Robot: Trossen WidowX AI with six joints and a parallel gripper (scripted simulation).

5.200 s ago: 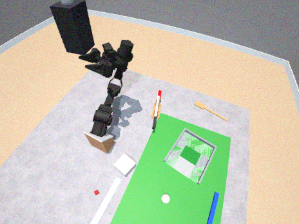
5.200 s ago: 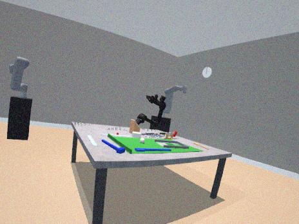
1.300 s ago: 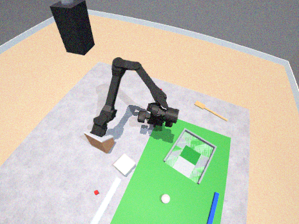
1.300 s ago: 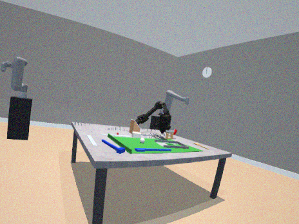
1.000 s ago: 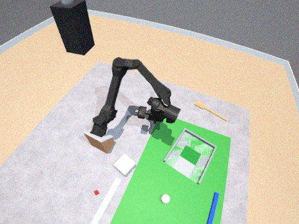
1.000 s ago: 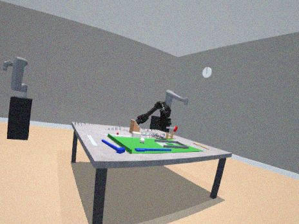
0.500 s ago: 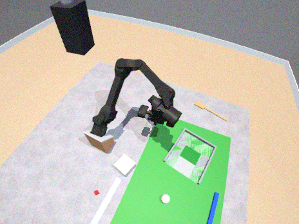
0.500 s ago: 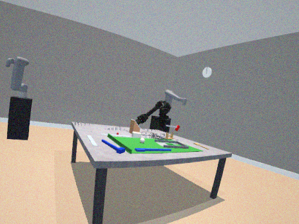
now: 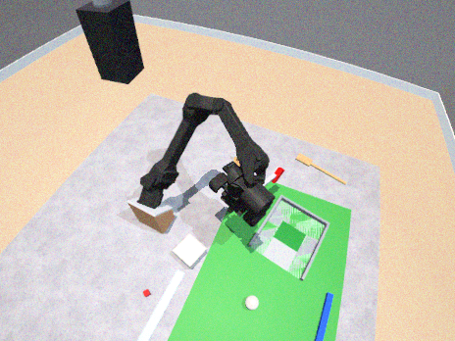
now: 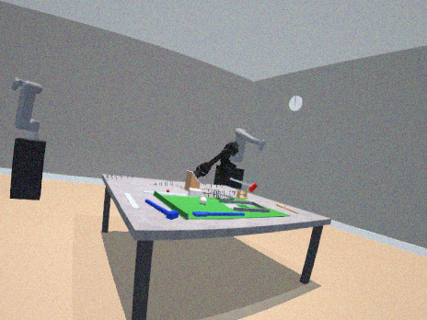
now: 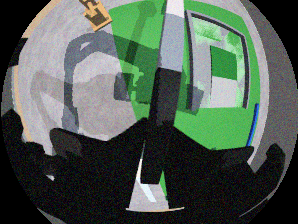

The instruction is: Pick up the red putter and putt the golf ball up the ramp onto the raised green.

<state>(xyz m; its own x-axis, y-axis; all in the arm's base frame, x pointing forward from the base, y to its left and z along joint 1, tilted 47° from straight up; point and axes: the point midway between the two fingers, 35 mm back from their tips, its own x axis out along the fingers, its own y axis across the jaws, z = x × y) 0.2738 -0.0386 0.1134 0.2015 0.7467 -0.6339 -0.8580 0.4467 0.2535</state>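
Now: gripper tip 110 mm past the white block, 140 mm to the left of it and 120 mm above it. Round my gripper tip: small wooden piece (50 mm behind, 260 mm to the left, 100 mm below); red putter (50 mm ahead, 100 mm to the left); green mat (190 mm ahead, 130 mm to the right, 140 mm below).
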